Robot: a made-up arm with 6 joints.
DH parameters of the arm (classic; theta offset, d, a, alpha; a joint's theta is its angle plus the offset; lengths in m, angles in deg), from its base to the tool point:
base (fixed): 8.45 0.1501 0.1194 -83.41
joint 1: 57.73 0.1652 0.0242 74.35
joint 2: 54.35 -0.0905 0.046 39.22
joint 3: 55.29 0 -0.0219 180
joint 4: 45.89 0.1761 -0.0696 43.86
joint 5: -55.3 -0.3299 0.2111 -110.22
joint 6: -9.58 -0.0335 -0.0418 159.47
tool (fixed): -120.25 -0.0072 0 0
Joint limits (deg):
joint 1: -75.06..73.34
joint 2: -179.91..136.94
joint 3: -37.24..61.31
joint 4: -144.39..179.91
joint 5: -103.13..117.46
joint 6: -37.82..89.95
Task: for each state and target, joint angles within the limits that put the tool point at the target. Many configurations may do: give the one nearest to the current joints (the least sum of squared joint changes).
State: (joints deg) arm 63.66 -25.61 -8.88 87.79 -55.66 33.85
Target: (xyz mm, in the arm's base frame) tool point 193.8 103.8 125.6
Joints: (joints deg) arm 66.62 -18.25 3.94 75.68 -45.63 32.48
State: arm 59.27 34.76 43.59 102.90 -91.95 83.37
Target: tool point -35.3 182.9 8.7
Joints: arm 66.07 74.97 61.31 79.87 -57.32 80.84
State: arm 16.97 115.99 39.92 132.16 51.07 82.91
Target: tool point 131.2 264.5 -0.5
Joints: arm -8.24 116.80 23.16 148.52 33.78 78.15
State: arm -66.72 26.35 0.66 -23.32 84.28 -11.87
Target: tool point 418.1 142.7 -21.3
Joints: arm -67.36 8.74 -21.95 -2.94 81.21 -9.26
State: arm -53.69 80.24 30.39 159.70 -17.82 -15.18
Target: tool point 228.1 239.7 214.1
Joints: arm -48.34 79.17 36.70 152.33 -7.77 -16.82
